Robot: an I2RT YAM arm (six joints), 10 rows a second.
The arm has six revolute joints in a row. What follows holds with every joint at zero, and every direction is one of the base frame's. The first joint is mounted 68 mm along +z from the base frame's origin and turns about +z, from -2.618 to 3.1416 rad. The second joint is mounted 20 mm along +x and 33.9 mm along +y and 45.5 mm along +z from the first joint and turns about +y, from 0 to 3.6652 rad. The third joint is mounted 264 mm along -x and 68.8 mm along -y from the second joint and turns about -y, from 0 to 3.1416 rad. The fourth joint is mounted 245 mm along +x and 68.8 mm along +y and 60 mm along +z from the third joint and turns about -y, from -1.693 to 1.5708 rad. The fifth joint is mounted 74 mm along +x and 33.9 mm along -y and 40.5 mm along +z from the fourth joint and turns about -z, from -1.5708 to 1.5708 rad. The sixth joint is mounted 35.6 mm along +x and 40.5 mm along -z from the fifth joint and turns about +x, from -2.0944 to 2.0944 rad. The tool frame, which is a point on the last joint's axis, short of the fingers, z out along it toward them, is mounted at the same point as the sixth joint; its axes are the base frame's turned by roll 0, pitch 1.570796 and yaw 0 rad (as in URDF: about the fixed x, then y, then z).
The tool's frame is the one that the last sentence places.
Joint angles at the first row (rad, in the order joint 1, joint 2, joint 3, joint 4, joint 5, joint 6):
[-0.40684 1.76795 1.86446 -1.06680 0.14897 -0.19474]
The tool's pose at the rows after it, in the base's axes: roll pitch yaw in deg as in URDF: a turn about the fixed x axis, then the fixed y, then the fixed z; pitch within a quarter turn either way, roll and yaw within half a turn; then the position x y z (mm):
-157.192 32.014 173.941 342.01 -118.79 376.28
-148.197 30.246 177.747 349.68 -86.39 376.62
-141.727 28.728 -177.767 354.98 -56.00 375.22
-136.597 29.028 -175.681 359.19 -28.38 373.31
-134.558 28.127 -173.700 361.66 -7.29 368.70
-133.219 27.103 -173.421 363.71 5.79 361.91
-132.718 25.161 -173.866 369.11 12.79 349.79
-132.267 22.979 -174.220 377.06 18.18 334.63
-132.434 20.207 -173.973 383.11 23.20 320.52
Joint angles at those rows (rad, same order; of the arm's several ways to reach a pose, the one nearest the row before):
[-0.30652 1.73742 1.86446 -1.07939 0.28630 -0.17720]
[-0.19741 1.73895 1.86329 -1.09195 0.47016 -0.15315]
[-0.10089 1.74124 1.85567 -1.09617 0.59530 -0.14819]
[-0.01430 1.74963 1.85187 -1.09695 0.71126 -0.10356]
[0.04787 1.76339 1.85191 -1.11525 0.76238 -0.07574]
[0.08640 1.78204 1.85184 -1.14117 0.80320 -0.03644]
[0.10547 1.81523 1.85184 -1.16671 0.82455 -0.00212]
[0.11845 1.85761 1.85187 -1.18199 0.83981 0.02423]
[0.12950 1.89495 1.85182 -1.20026 0.83829 0.03412]

